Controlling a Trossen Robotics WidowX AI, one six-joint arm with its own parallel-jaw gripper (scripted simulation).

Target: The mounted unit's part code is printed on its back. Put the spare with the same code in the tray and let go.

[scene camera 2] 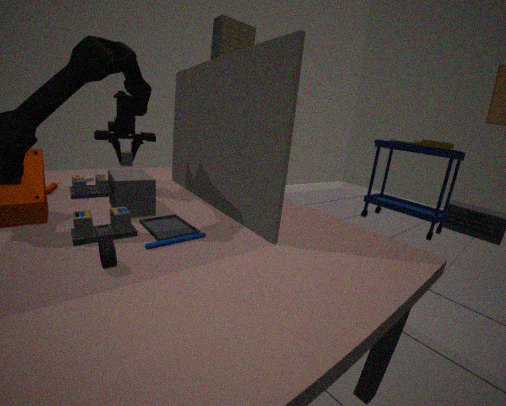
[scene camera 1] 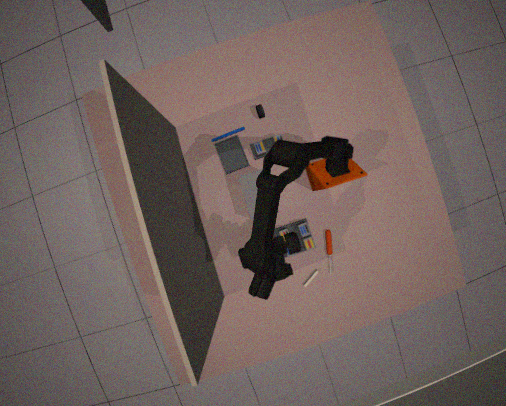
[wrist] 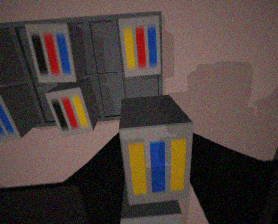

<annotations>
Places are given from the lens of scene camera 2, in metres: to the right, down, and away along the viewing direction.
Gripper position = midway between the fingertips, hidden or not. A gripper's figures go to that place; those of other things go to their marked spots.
my gripper (scene camera 2: 126, 162): -0.43, -0.14, 0.83
flat dark tray (scene camera 2: 165, 227): -0.21, 0.06, 0.61
</annotations>
